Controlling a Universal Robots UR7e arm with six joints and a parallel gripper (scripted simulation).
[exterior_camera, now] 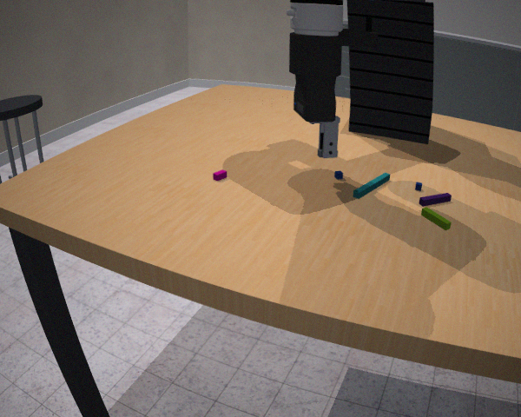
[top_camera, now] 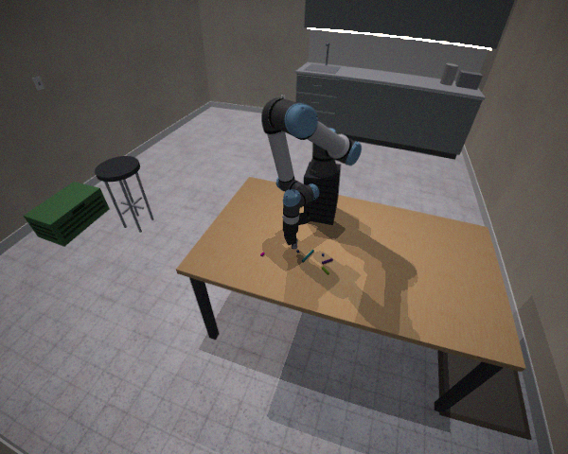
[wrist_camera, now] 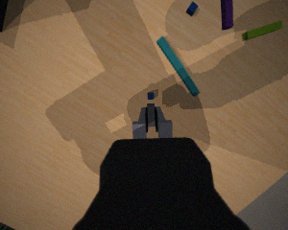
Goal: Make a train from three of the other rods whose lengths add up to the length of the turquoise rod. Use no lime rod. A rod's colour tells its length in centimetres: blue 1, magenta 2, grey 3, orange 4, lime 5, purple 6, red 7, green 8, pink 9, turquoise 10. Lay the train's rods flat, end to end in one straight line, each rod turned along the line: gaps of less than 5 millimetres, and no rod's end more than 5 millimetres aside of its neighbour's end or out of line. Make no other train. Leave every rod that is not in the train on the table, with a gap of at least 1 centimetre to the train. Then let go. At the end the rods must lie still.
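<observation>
Now: the purple rod 4 cm ahead of my hand, 18 cm to the left of it and 5 cm below it. Also, from my hand: turquoise rod (2 cm ahead, 8 cm to the left, 5 cm below); grey rod (1 cm below); magenta rod (4 cm ahead, 16 cm to the right, 5 cm below).
</observation>
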